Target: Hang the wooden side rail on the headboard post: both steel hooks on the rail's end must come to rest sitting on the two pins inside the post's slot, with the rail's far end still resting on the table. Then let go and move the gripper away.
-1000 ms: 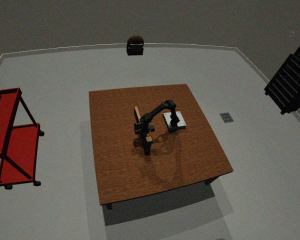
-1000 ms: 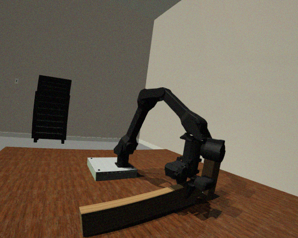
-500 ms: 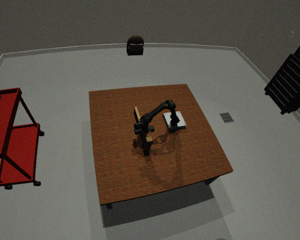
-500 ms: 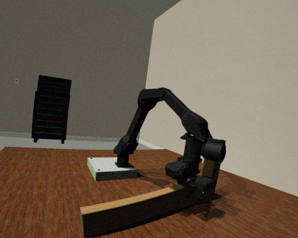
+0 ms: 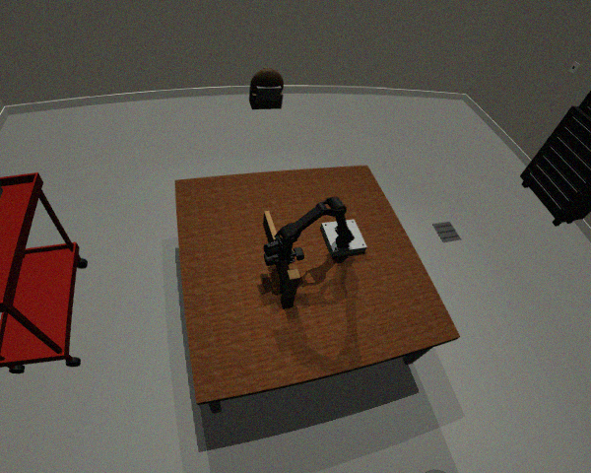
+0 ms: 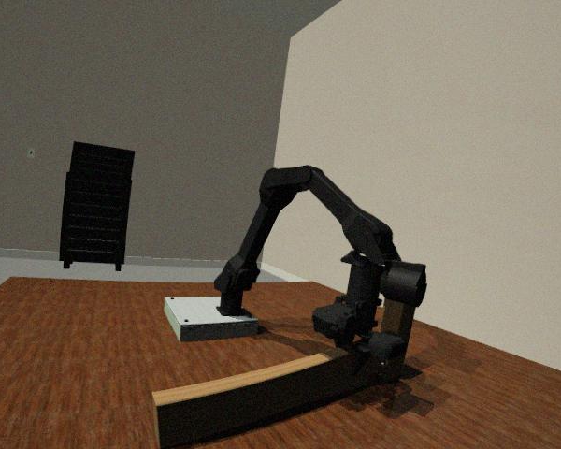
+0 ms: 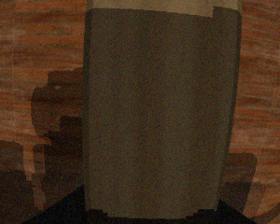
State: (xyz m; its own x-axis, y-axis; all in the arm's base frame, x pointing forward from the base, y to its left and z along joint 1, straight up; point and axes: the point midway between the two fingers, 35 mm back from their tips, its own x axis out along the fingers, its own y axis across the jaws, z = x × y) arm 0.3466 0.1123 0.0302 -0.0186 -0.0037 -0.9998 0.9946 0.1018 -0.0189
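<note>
Now: the headboard post 130 mm to the left of my gripper tip, 40 mm above it and 10 mm behind it.
</note>
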